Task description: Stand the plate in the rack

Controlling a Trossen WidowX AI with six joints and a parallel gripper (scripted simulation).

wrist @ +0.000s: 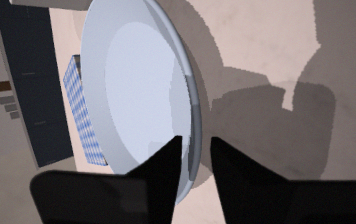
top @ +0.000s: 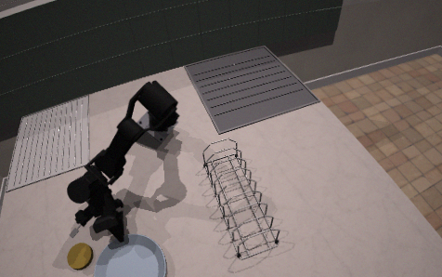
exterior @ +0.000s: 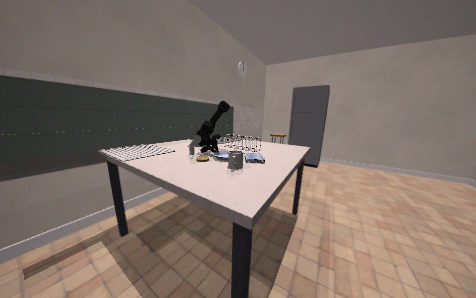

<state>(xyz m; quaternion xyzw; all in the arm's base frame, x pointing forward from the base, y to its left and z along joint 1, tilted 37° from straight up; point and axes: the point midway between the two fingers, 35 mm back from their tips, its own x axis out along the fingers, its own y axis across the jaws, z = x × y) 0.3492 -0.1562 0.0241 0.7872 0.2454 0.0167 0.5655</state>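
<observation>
Right now the plate is 110 mm ahead of my hand, 30 mm to the left of it and 30 mm below it. The rest, counted from my hand: small spatula (150 mm to the right, 40 mm below, 40 mm behind); then mug (280 mm ahead, 60 mm to the right, 10 mm below); then yellow disc (130 mm to the right, 50 mm ahead, 40 mm below).
</observation>
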